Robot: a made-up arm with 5 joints.
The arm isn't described. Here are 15 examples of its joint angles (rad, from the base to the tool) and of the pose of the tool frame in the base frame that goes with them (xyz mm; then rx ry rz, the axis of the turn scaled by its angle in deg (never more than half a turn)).
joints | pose
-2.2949 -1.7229 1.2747 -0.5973 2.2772 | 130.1 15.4 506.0 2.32 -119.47 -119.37
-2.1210 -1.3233 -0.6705 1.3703 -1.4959 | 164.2 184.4 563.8 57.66 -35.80 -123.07
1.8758 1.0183 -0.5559 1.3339 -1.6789 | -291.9 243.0 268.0 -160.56 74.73 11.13
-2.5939 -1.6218 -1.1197 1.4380 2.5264 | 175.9 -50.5 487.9 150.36 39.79 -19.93
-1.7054 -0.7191 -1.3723 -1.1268 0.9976 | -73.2 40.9 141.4 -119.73 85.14 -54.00
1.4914 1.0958 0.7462 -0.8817 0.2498 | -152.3 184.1 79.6 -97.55 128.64 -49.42
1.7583 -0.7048 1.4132 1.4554 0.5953 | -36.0 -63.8 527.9 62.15 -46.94 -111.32
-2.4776 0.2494 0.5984 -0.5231 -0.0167 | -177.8 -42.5 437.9 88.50 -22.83 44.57
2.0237 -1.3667 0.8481 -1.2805 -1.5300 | -9.1 16.8 38.7 -145.72 40.26 -79.44
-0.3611 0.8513 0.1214 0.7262 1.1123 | -236.7 41.9 504.1 75.36 -27.21 65.53
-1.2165 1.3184 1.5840 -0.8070 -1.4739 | -235.7 173.3 386.2 -135.44 94.42 52.88
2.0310 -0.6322 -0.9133 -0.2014 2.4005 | -142.9 91.0 442.2 85.66 3.51 45.37
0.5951 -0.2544 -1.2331 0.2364 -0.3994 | -239.4 71.8 417.1 12.47 -0.83 66.53
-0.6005 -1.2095 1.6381 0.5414 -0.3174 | 78.1 345.3 55.7 -82.68 -0.60 -27.46
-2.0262 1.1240 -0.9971 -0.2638 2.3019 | -109.9 -94.9 164.1 -102.32 -0.31 71.04
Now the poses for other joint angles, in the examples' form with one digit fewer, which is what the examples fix.
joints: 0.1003 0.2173 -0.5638 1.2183 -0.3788
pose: -327 173 279 -9.9 -39.1 47.3
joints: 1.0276 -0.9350 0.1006 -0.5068 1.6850
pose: -209 117 240 29.6 -23.3 86.2
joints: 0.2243 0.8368 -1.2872 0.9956 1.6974
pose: -242 200 475 83.0 -99.1 9.0
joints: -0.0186 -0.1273 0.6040 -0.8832 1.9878
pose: -103 303 350 44.9 -34.6 19.9
